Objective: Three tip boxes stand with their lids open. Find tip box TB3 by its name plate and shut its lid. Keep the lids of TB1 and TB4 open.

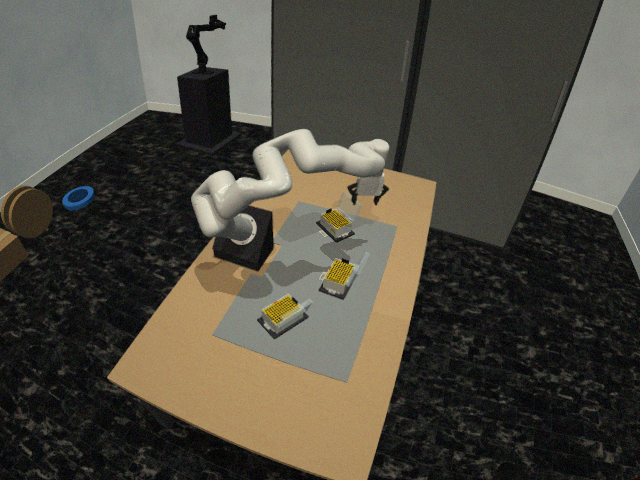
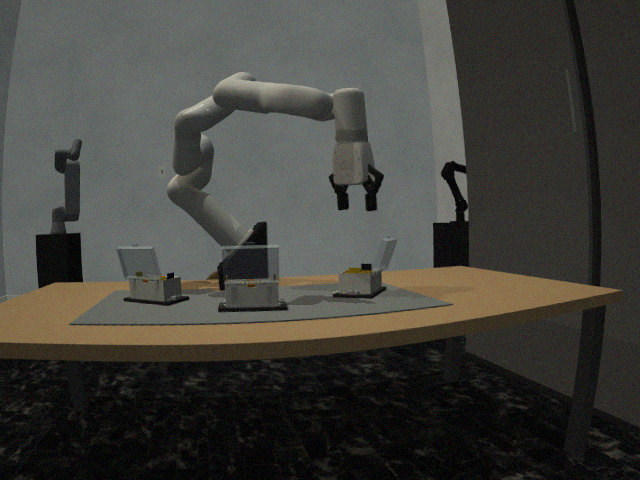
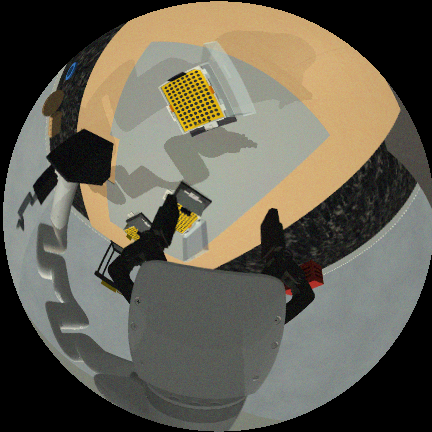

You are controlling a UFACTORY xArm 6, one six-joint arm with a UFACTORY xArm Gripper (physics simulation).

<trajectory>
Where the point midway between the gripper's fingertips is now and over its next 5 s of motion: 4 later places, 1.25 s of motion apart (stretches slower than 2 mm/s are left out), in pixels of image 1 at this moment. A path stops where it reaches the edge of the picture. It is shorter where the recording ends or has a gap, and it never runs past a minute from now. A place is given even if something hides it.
My gripper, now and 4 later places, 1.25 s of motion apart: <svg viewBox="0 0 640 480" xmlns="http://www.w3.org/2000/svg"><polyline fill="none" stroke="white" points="364,202 381,231 383,216 372,226 358,221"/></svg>
</trajectory>
